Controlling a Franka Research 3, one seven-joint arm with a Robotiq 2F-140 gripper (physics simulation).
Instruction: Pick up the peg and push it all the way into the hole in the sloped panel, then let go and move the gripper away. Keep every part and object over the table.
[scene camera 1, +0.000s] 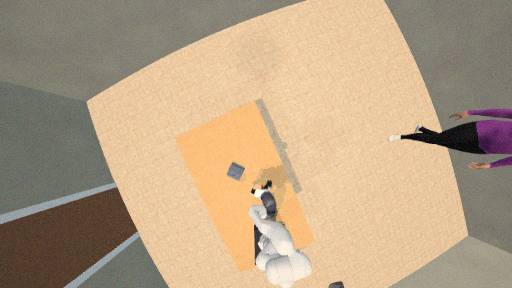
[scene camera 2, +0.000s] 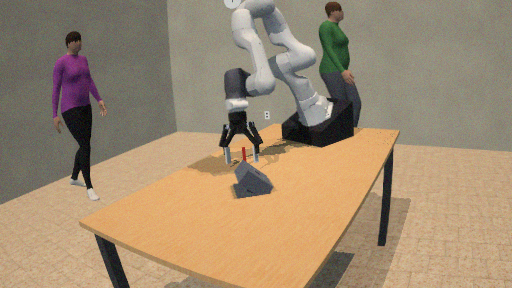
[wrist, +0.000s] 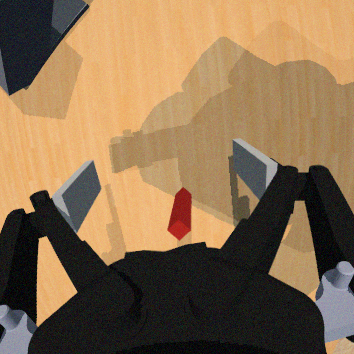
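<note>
The red peg (scene camera 2: 244, 153) (wrist: 180, 215) stands upright on the table. Its lower end is hidden behind the block in scene camera 2. My gripper (scene camera 1: 261, 187) (scene camera 2: 242, 158) (wrist: 164, 163) is wide open and points down. Its two grey finger pads stand apart on either side of the peg, with gaps between pads and peg; nothing is held. The dark grey block with the sloped panel (scene camera 1: 236, 171) (scene camera 2: 252, 181) (wrist: 25, 40) sits on the table a little away from the peg, at the upper left in the wrist view. Its hole cannot be made out clearly.
The wooden table (scene camera 1: 215, 150) (scene camera 2: 200, 230) (wrist: 150, 30) carries the arm's black base (scene camera 2: 320, 131) at its far end. A person in purple (scene camera 1: 495, 136) (scene camera 2: 75, 82) and a person in green (scene camera 2: 334, 47) stand on the floor away from the table. The arm's shadow lies beside the peg.
</note>
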